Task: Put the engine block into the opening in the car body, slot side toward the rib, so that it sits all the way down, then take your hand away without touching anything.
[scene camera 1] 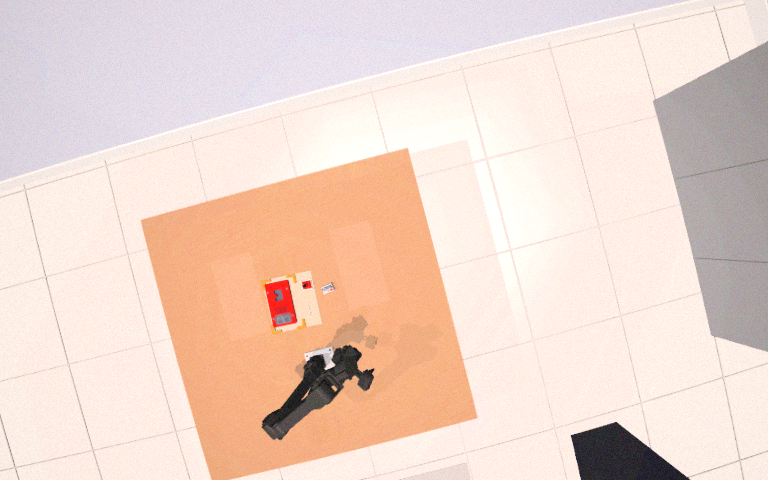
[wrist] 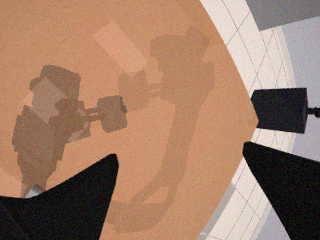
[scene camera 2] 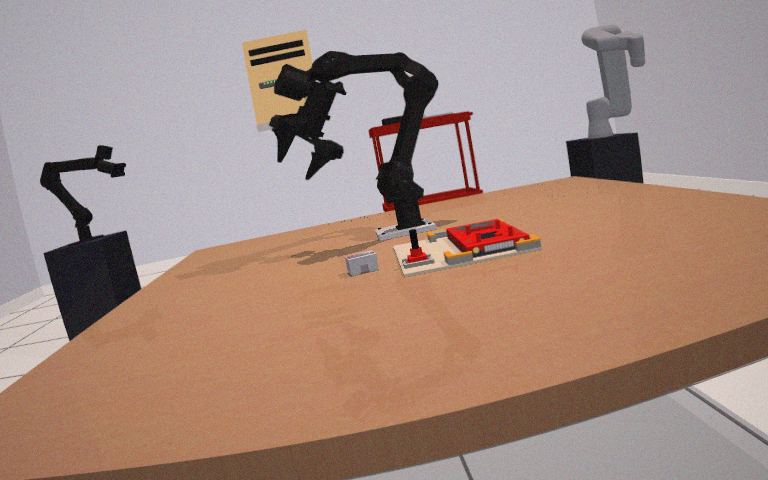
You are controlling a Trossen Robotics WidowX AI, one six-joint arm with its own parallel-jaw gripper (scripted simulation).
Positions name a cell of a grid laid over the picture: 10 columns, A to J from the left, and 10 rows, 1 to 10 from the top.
Labels:
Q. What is the gripper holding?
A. Nothing.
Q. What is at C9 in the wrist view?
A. The gripper.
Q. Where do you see a red car body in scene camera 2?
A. At G5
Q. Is the gripper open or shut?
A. Open.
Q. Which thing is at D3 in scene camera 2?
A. The gripper.

